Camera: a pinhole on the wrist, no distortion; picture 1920 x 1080 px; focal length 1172.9 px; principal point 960.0 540.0 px. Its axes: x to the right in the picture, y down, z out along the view. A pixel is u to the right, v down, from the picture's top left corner.
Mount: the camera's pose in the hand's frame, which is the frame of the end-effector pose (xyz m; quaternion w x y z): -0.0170 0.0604 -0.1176 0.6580 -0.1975 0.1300 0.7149
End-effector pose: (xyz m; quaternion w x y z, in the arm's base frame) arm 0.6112 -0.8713 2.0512 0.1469 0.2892 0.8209 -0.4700
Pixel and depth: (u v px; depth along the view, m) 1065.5 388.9 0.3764
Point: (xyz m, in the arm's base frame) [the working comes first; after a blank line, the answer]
In the camera's frame: 0.0339 -0.0485 0.3764

0.7762 -0.9483 1.7714
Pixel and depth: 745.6 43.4 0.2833
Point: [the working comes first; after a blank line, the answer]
In the camera's frame: -0.0518 -0.1199 0.2833

0.6417 -0.9294 1.8230
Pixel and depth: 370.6 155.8 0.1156
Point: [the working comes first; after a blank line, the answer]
In the camera's frame: -0.0581 -0.0379 0.1156

0.6414 -0.8548 1.9943
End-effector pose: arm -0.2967 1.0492 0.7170 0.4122 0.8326 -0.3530 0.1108
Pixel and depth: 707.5 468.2 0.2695
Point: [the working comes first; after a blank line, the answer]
In the camera's frame: -0.0580 -0.0165 0.2695

-0.4212 0.8950 0.6885
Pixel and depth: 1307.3 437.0 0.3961
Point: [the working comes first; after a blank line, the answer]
In the camera's frame: 0.1173 -0.0348 0.3961

-0.5745 0.7836 0.7942
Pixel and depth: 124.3 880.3 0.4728
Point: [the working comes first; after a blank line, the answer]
In the camera's frame: -0.3369 0.1372 0.4728

-0.4511 0.8191 0.3196
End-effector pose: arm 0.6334 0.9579 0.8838 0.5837 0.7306 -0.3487 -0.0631
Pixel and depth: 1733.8 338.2 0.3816
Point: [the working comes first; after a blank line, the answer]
In the camera's frame: 0.2518 -0.0657 0.3816

0.3702 0.8374 1.2598
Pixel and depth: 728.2 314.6 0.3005
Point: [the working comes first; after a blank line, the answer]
In the camera's frame: -0.0594 -0.0577 0.3005

0.4867 0.7948 0.9631
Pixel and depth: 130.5 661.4 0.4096
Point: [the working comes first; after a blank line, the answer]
In the camera's frame: -0.2897 0.0424 0.4096

0.3885 0.7080 0.7227
